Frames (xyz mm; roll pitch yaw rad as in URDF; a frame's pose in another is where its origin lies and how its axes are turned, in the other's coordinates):
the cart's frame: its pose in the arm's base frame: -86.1 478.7 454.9 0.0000 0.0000 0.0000
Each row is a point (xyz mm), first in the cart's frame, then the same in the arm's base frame.
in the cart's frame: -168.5 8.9 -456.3
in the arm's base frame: -254.6 487.6 -1.4
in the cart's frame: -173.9 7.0 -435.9
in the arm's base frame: -260.0 485.7 19.0
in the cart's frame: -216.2 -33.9 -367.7
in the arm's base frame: -302.3 444.8 87.2
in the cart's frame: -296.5 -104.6 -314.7
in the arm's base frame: -382.6 374.1 140.2
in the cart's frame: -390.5 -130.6 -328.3
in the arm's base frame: -476.6 348.1 126.6
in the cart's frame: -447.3 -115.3 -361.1
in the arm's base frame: -533.4 363.4 93.8
